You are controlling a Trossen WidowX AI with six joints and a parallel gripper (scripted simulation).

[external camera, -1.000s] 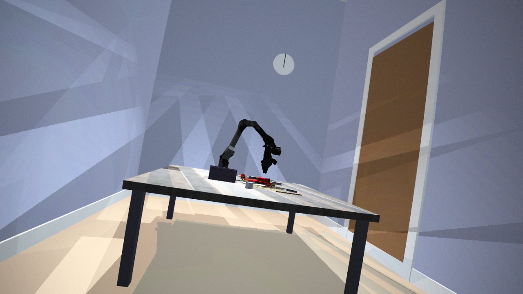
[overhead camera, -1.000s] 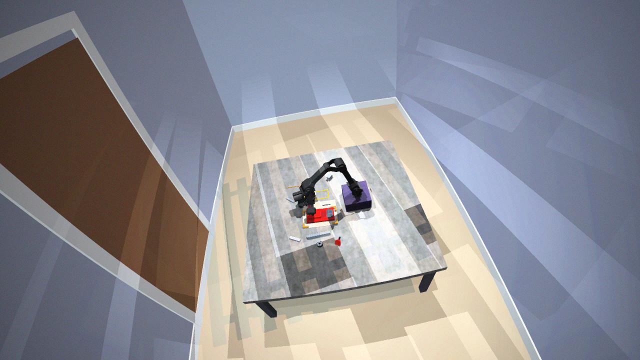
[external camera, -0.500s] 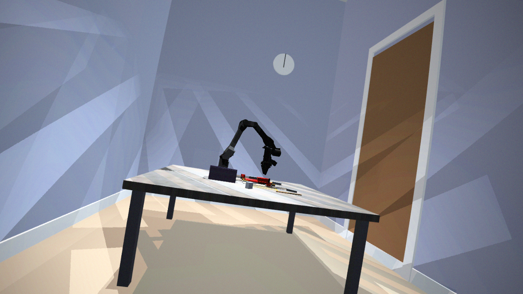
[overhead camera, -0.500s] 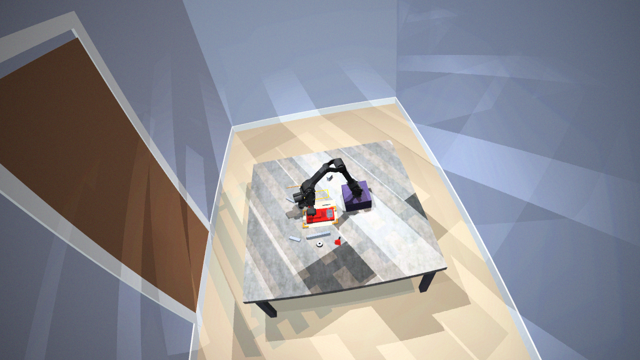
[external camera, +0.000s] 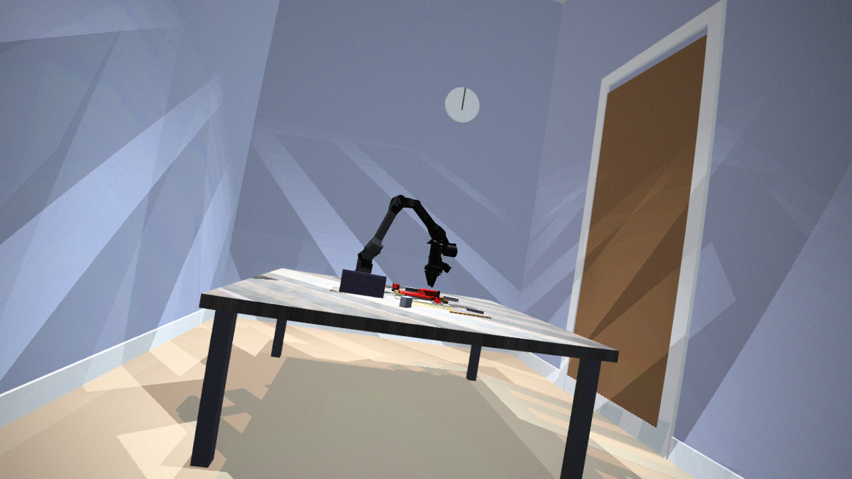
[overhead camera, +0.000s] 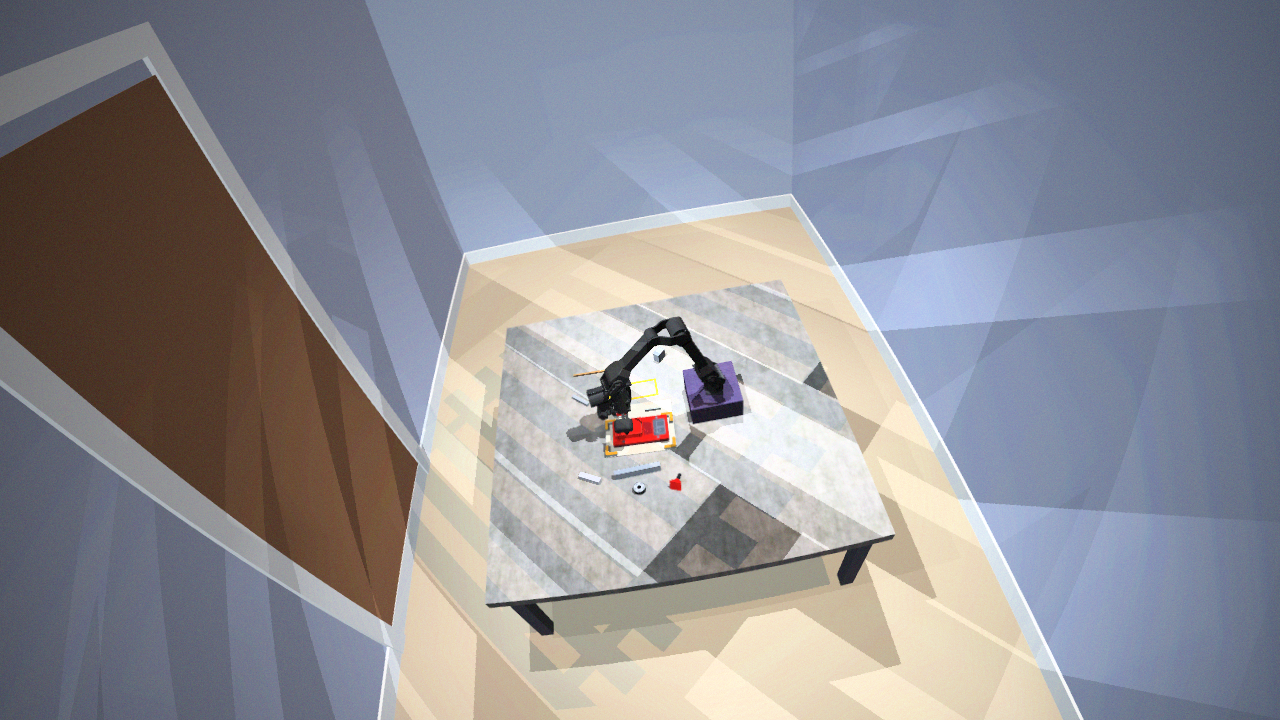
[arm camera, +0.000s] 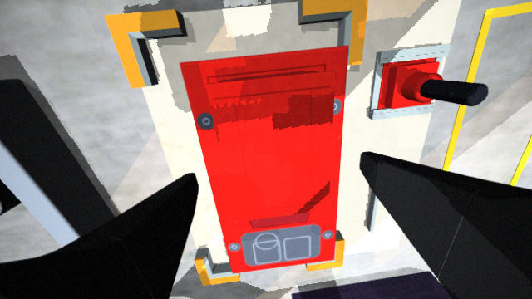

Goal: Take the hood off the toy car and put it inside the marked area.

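The red hood is 3 cm below my gripper tip.
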